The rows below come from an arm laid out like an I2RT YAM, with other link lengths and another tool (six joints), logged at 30 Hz.
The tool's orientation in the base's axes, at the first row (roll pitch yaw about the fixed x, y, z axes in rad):
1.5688, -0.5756, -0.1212
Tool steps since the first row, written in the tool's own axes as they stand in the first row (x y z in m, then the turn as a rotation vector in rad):
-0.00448, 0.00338, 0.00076, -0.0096, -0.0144, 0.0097
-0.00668, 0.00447, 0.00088, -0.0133, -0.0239, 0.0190
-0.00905, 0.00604, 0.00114, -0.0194, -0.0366, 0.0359
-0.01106, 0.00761, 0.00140, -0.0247, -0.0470, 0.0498
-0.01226, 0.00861, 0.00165, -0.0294, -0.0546, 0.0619
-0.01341, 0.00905, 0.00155, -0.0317, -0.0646, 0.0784
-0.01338, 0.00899, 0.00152, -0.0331, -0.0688, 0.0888
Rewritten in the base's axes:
-0.00565, -0.00007, 0.00040, -0.0014, -0.0096, -0.0173
-0.00808, 0.00011, 0.00012, -0.0005, -0.0191, -0.0273
-0.01094, 0.00020, 0.00014, -0.0008, -0.0361, -0.0412
-0.01349, 0.00025, 0.00037, -0.0013, -0.0501, -0.0528
-0.01506, 0.00019, 0.00055, -0.0025, -0.0622, -0.0617
-0.01624, 0.00044, 0.00029, -0.0011, -0.0790, -0.0713
-0.01618, 0.00046, 0.00026, -0.0012, -0.0894, -0.0756

